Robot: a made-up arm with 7 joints.
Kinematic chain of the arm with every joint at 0, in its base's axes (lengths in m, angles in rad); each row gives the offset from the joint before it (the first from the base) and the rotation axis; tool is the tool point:
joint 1: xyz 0 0 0.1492 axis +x
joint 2: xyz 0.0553 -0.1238 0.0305 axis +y
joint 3: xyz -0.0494 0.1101 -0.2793 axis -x
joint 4: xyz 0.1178 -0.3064 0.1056 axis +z
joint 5: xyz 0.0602 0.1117 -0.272 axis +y
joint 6: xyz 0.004 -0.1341 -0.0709 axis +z
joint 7: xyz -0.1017 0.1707 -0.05 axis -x
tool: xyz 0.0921 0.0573 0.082
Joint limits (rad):
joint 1: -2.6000..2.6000
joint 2: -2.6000..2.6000
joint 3: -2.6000..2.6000
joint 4: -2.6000..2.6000
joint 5: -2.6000..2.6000
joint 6: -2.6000..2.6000
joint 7: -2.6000..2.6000
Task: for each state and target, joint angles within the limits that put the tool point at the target. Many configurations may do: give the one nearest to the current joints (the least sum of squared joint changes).
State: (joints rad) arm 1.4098 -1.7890 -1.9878 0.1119 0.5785 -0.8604 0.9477
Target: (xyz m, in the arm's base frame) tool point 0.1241 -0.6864 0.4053
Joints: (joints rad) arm 1.7711 -2.3990 -1.7736 -0.1999 0.2897 -1.2100 0.9339
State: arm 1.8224 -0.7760 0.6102 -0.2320 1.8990 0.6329 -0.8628
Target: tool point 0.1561 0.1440 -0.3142
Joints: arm 1.1493 0.1777 0.0131 -0.7068 2.1522 1.1009 -1.0373
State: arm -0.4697 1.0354 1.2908 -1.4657 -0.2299 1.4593 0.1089
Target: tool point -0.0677 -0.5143 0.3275
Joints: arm -0.7460 0.8323 1.0331 -1.5498 -0.8907 1.3162 0.4641
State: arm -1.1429 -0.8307 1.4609 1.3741 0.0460 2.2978 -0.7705
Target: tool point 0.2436 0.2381 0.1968
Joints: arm -1.5192 -0.3989 1.9757 1.4468 0.1403 2.6000 -0.3985
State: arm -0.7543 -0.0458 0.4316 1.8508 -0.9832 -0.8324 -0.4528
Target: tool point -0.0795 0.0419 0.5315
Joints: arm -1.7712 0.2115 0.7710 2.6000 -1.0669 -0.3452 -0.2783
